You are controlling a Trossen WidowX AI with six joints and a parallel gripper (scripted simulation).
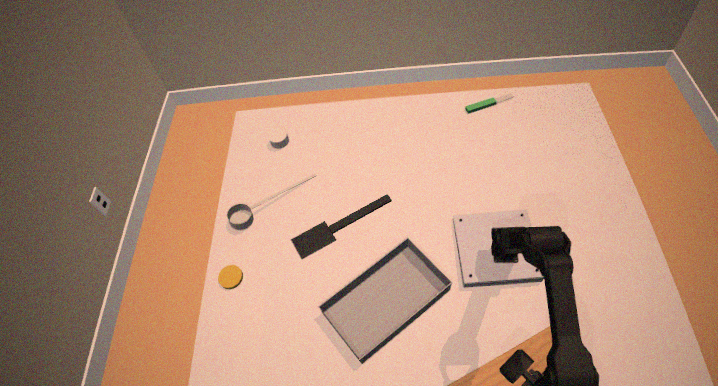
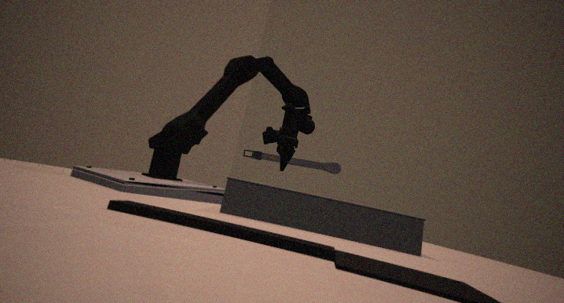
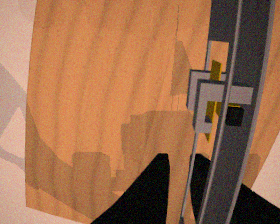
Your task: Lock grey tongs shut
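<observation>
Now: the yellow slider 3 cm behind my gripper tip, 2 cm to the right of it and 4 cm above it. From my gripper tip the other things lie so: grey roasting tin (33 cm ahead, 25 cm to the right, 10 cm below); then wooden board (1 cm to the right, 12 cm below); then black spatula (49 cm ahead, 47 cm to the right, 12 cm below).
</observation>
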